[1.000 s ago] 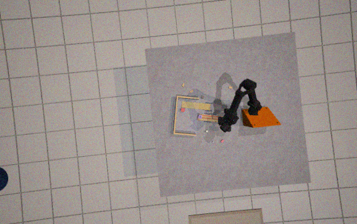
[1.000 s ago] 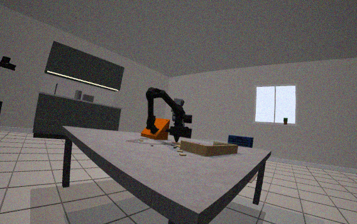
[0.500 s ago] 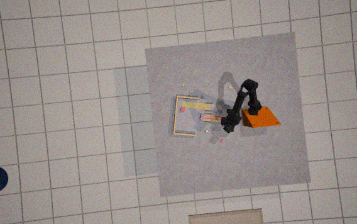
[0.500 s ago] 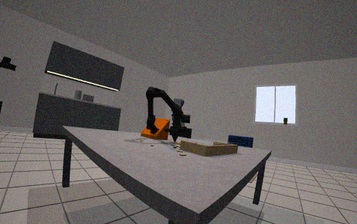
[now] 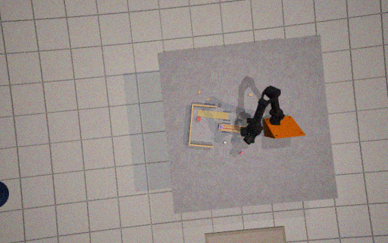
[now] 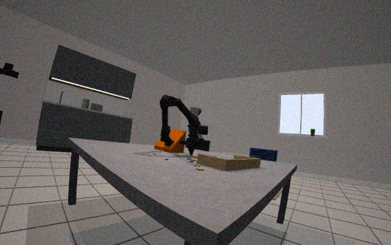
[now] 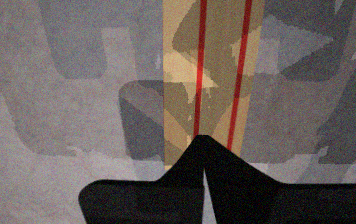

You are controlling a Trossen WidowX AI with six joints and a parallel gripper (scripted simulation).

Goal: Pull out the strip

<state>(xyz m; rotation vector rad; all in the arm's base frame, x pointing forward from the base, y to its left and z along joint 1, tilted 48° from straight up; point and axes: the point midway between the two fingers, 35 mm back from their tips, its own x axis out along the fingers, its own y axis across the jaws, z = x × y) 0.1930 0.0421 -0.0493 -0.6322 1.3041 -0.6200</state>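
Now: the purple cube 220 mm ahead of my gripper tip, 20 mm to the right of it and 20 mm above it. Also, from my gripper tip: pink piece (180 mm to the left, 40 mm ahead).
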